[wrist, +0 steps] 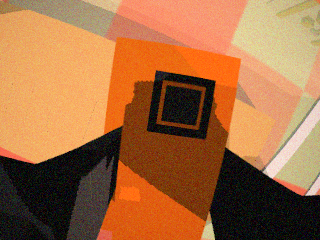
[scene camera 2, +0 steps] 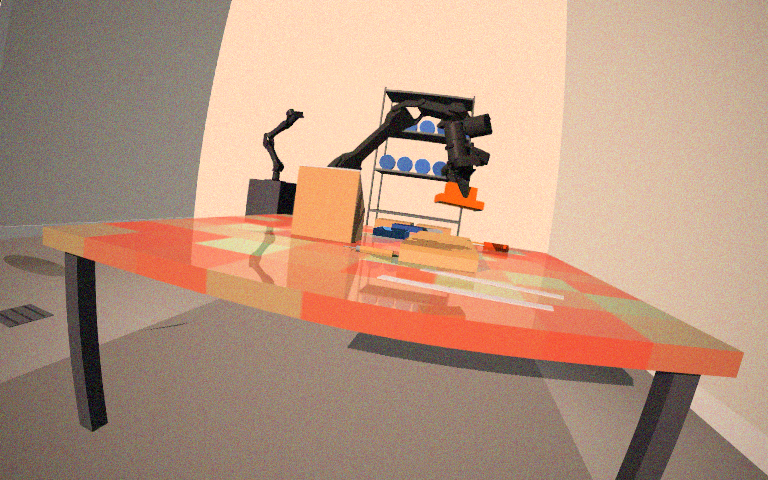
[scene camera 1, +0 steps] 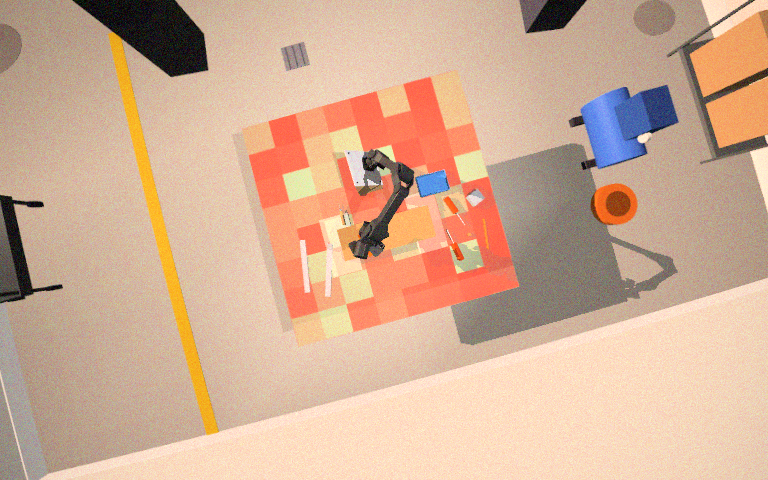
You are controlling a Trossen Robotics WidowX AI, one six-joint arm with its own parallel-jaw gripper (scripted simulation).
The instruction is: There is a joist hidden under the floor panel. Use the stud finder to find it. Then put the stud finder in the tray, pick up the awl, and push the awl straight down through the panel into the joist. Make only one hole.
Labels:
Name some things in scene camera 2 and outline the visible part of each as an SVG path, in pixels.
My gripper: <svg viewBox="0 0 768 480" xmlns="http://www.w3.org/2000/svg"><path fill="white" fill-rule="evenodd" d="M446 141L445 150L448 152L448 161L441 168L441 174L448 181L459 186L464 198L468 197L470 178L476 171L476 169L473 169L473 166L483 167L487 165L491 154L474 147L474 142L471 142L469 146L469 142L467 143L466 139Z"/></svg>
An orange stud finder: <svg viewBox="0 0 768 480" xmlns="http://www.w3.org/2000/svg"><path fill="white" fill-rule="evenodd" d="M434 203L472 210L473 212L484 211L484 202L476 200L478 188L469 187L468 197L464 198L459 186L449 181L446 183L445 192L435 195Z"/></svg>

